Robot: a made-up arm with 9 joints. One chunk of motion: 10 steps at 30 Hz.
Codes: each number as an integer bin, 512 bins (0 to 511) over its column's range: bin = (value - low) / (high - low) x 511, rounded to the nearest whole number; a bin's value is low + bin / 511 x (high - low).
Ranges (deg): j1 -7..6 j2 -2..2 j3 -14..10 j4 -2..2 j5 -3..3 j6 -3..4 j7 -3..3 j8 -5..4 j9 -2..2
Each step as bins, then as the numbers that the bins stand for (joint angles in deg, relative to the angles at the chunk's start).
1 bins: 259 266 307 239 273 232 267 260 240
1 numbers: -0.41 0.08 0.42 -0.13 0.21 0.18 0.14 -0.42 -0.12
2 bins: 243 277 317 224 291 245 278 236 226
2 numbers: -0.82 0.17 0.89 -0.25 0.42 0.36 0.26 -0.84 -0.23
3 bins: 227 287 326 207 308 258 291 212 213
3 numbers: -1.23 0.25 1.31 -0.38 0.62 0.53 0.42 -1.27 -0.33
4 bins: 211 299 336 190 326 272 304 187 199
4 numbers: -1.63 0.34 1.78 -0.51 0.83 0.73 0.57 -1.71 -0.44
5 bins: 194 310 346 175 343 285 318 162 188
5 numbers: -2.06 0.43 2.25 -0.63 1.03 0.90 0.73 -2.15 -0.53
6 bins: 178 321 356 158 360 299 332 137 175
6 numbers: -2.47 0.51 2.72 -0.76 1.23 1.10 0.90 -2.59 -0.63
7 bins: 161 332 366 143 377 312 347 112 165
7 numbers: -2.90 0.60 3.19 -0.88 1.43 1.27 1.07 -3.03 -0.71
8 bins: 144 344 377 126 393 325 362 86 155
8 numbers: -3.34 0.69 3.71 -1.01 1.61 1.45 1.25 -3.49 -0.79
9 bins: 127 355 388 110 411 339 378 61 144
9 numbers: -3.77 0.78 4.22 -1.14 1.83 1.64 1.44 -3.93 -0.87
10 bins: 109 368 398 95 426 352 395 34 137
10 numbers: -4.23 0.88 4.69 -1.26 2.00 1.82 1.64 -4.40 -0.93
